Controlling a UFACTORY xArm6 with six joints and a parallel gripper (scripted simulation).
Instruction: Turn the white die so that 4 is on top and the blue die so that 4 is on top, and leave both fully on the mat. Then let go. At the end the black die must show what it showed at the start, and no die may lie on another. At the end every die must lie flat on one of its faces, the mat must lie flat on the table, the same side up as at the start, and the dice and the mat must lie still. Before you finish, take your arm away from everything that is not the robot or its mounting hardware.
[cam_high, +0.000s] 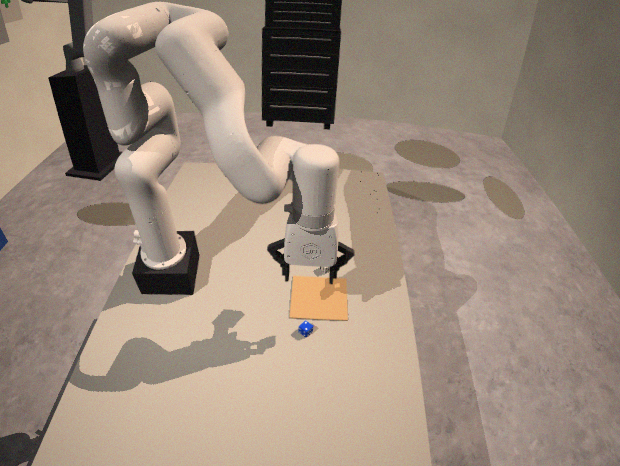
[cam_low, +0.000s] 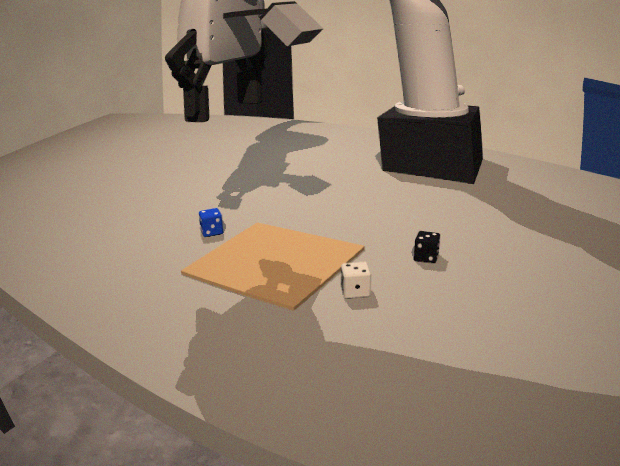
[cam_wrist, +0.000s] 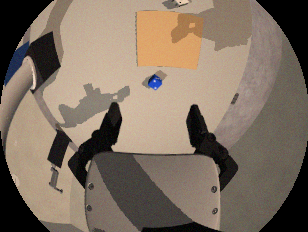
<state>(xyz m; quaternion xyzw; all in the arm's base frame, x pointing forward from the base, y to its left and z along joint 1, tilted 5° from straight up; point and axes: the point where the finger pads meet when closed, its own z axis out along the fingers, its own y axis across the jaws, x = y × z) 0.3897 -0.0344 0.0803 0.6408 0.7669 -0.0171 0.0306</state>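
The blue die is 150 mm below my hand, 30 mm to the right of it and 10 mm ahead of it. Also, from my hand: white die 180 mm to the left, 150 mm below, 10 mm ahead; then orange mat 160 mm below, 80 mm to the left, 20 mm ahead; then black die 200 mm to the left, 150 mm below, 90 mm behind.
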